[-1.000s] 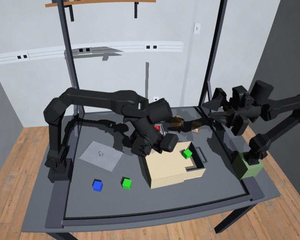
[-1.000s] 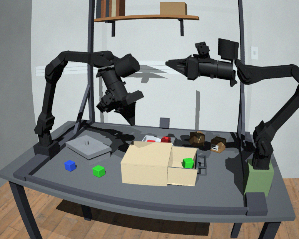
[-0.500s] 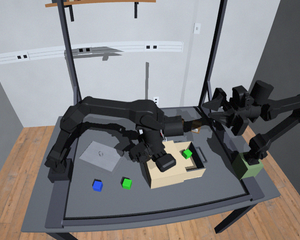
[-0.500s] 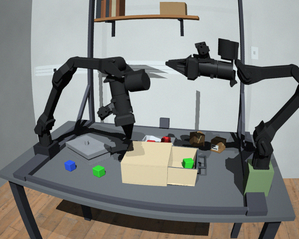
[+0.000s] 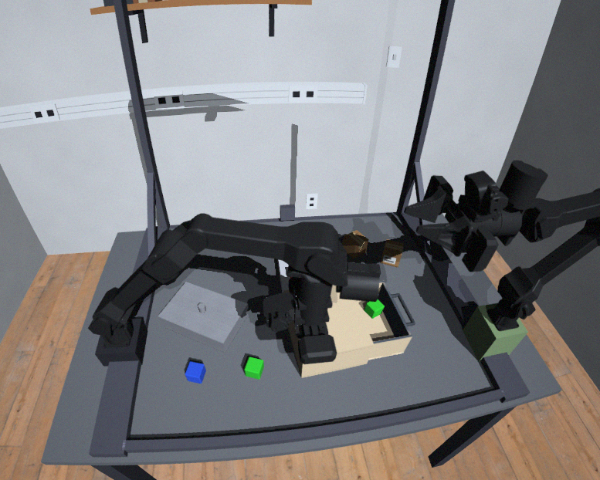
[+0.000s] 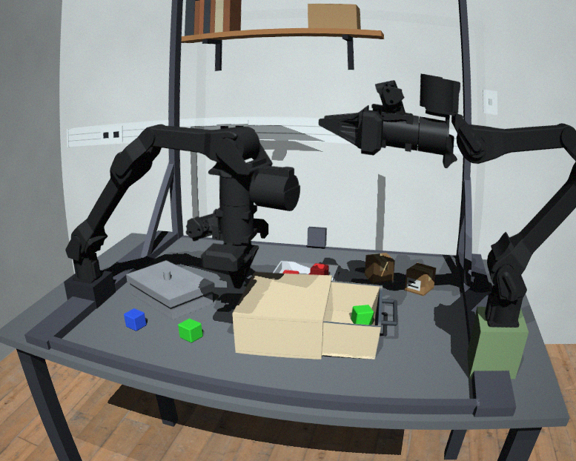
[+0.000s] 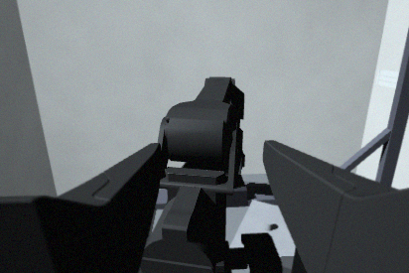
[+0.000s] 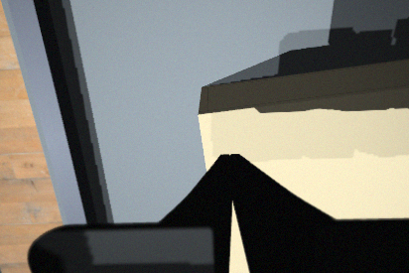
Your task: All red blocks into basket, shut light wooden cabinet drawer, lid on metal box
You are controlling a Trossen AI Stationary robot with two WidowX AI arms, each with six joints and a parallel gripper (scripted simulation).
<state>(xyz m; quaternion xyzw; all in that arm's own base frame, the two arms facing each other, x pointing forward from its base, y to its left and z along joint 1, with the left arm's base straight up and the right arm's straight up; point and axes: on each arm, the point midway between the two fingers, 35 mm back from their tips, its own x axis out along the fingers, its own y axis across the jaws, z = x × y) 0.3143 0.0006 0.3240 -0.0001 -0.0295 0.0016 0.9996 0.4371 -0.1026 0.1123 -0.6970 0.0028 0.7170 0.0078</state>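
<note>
Right now the light wooden cabinet is 11 cm behind my right hand, 9 cm to the left of it and 13 cm below it. Also, from my right hand: grey lid: 14 cm behind, 25 cm to the right, 12 cm below; then blue block: 1 cm ahead, 25 cm to the right, 15 cm below; then drawer: 12 cm behind, 18 cm to the left, 13 cm below.
Now: the drawer 10 cm behind my left hand and 40 cm below it. From my left hand the other things lie so: grey lid (12 cm behind, 43 cm to the right, 38 cm below); then white basket (31 cm behind, 17 cm to the right, 42 cm below); then light wooden cabinet (9 cm behind, 8 cm to the right, 39 cm below).
</note>
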